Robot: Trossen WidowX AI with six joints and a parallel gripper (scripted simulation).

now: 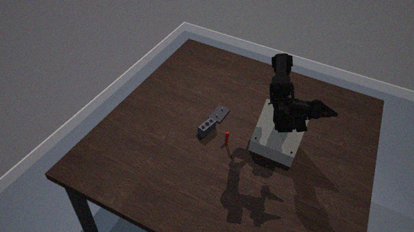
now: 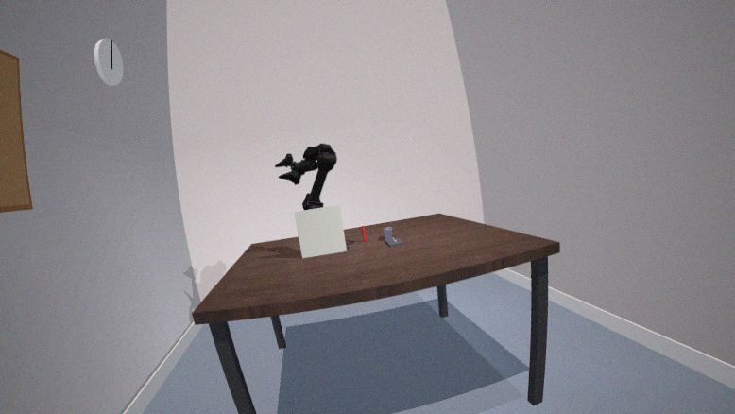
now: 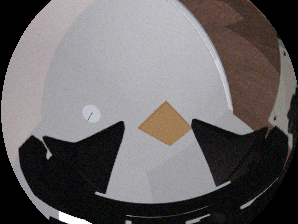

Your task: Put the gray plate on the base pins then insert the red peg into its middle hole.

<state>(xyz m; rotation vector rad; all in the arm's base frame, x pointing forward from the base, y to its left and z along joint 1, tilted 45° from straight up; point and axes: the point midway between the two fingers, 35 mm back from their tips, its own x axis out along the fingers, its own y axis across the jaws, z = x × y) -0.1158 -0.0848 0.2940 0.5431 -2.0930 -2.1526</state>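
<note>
The gray plate lies 520 mm ahead of my gripper tip, 10 mm to the right of it and 380 mm below it. From my gripper tip the other things lie so: red peg 390 mm ahead, 10 mm to the left, 380 mm below; dark base 530 mm ahead, 150 mm to the right, 410 mm below.
</note>
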